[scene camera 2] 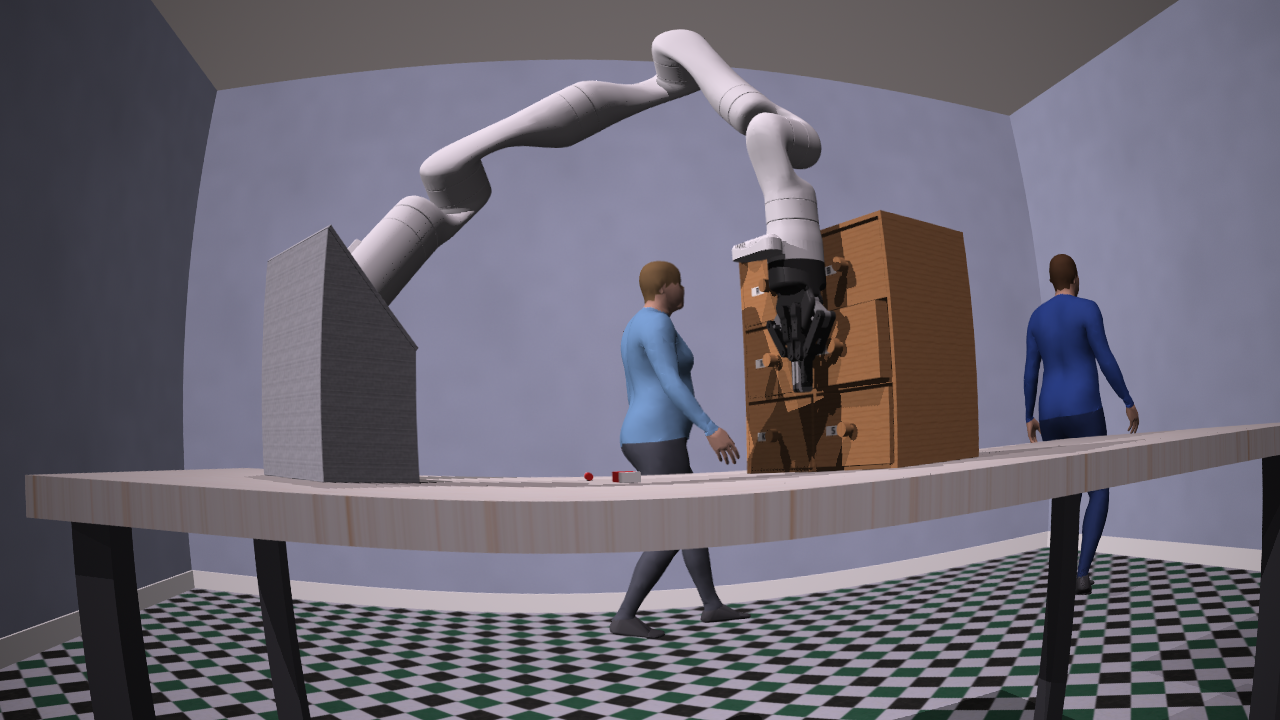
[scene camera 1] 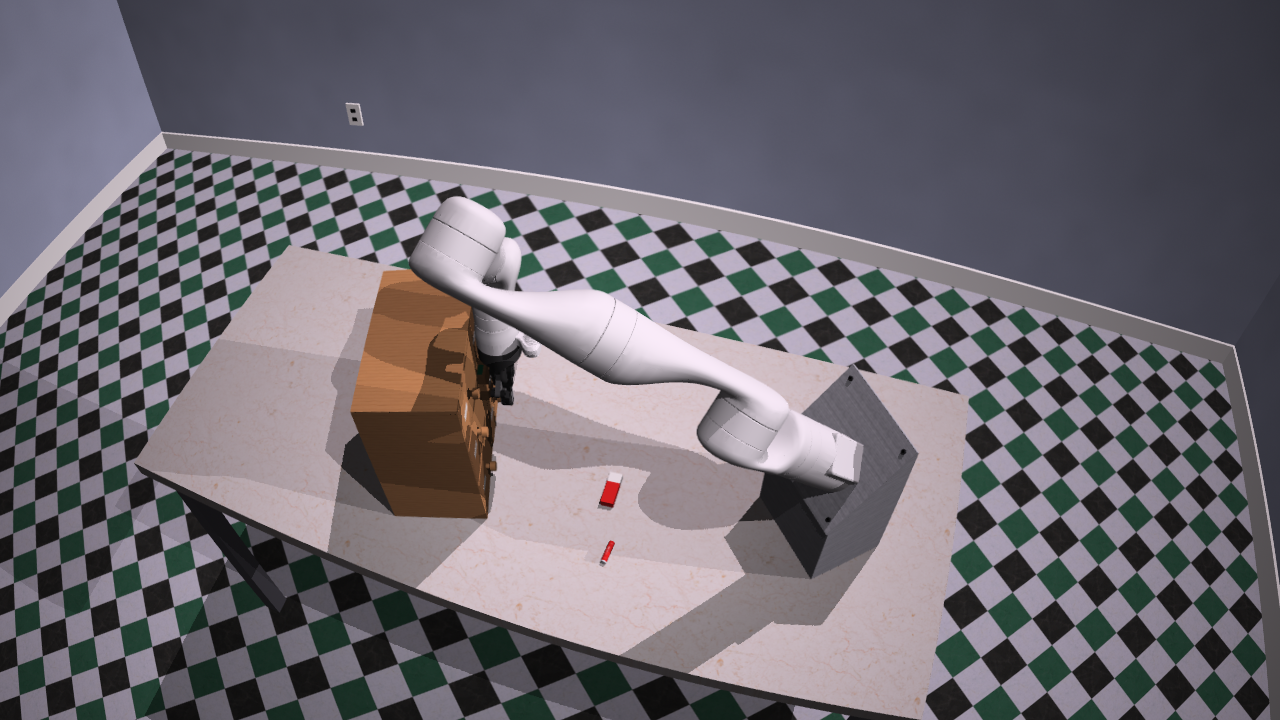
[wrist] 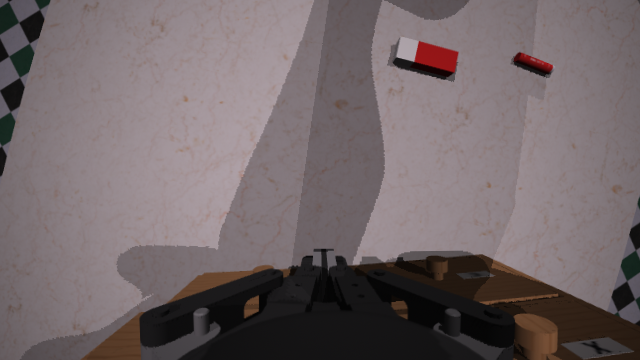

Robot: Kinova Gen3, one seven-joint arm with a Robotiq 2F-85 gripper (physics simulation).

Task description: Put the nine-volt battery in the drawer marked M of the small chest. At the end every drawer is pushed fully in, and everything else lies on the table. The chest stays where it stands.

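Note:
The wooden chest has knobbed drawers with small labels. One label reads X in the wrist view; I cannot make out the M. Dark lines edge the middle right drawer; I cannot tell whether it is fully in. My gripper is shut and empty, pointing down close before the chest front, about level with the bottom of the middle row. A red and white block lies on the table. I recognise no nine-volt battery for certain.
A small red cylinder lies on the table near the block. The grey slanted arm base stands at the table's other end. Two people stand beyond the table.

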